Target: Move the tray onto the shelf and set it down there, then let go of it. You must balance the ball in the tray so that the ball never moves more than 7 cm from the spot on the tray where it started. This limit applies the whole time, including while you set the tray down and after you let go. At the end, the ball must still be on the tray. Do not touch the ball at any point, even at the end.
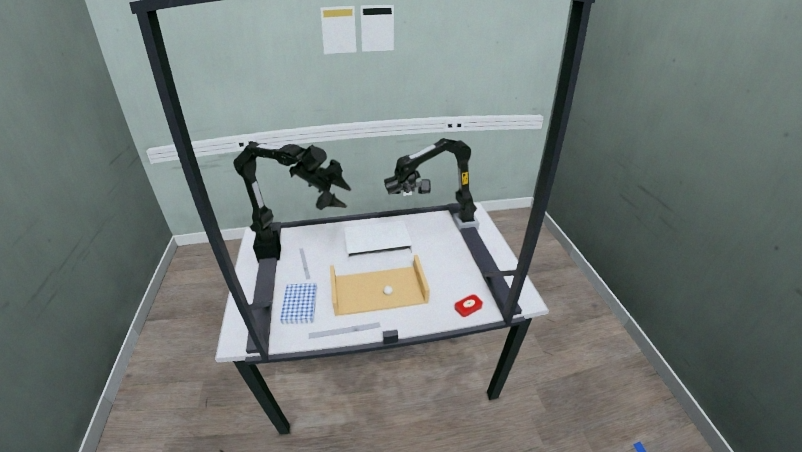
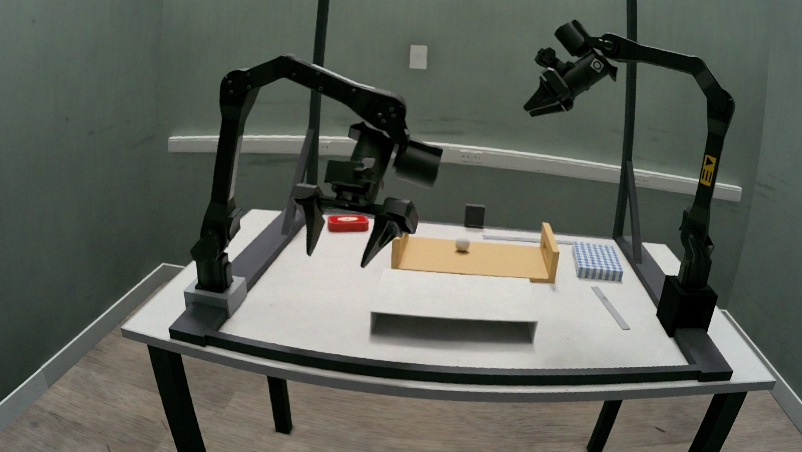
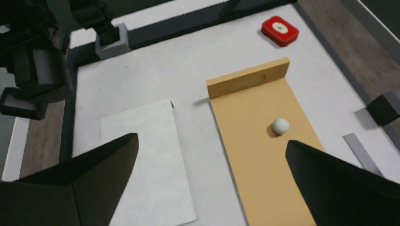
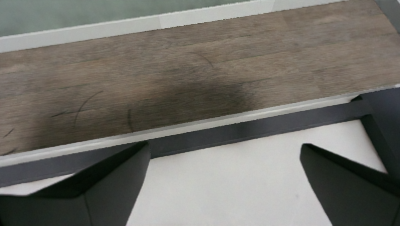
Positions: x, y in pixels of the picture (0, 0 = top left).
Scene:
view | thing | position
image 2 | left gripper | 527, 112
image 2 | right gripper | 334, 261
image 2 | tan tray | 538, 264
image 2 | low white shelf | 411, 293

